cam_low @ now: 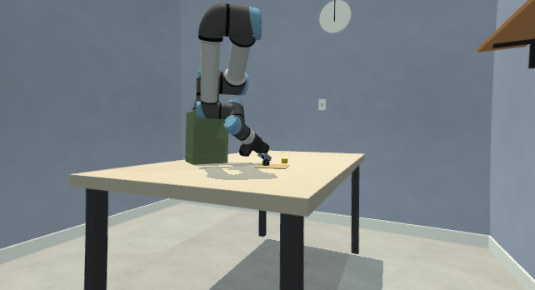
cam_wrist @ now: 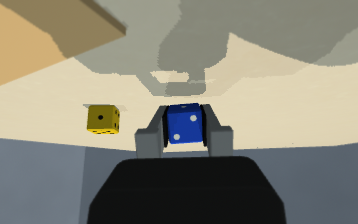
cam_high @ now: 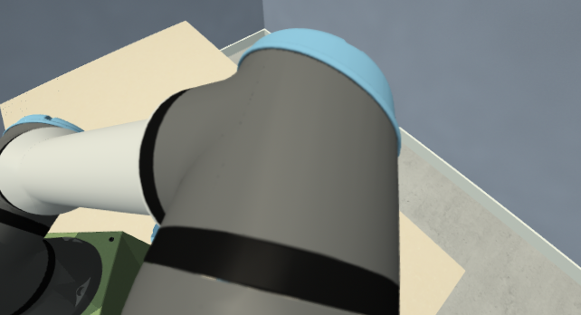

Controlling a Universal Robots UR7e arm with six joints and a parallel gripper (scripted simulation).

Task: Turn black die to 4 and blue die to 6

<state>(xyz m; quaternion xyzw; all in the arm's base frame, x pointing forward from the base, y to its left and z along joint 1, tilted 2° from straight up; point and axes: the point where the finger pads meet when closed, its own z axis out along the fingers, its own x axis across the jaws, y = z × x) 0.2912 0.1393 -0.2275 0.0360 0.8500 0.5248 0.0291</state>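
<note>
The yellow die is 90 mm ahead of my hand, 40 mm to the left of it and 20 mm below it. Round my hand: tan mat (100 mm ahead, 120 mm to the right, 30 mm below); blue die (10 mm to the left); black die (70 mm ahead, 120 mm to the right, 10 mm below).
</note>
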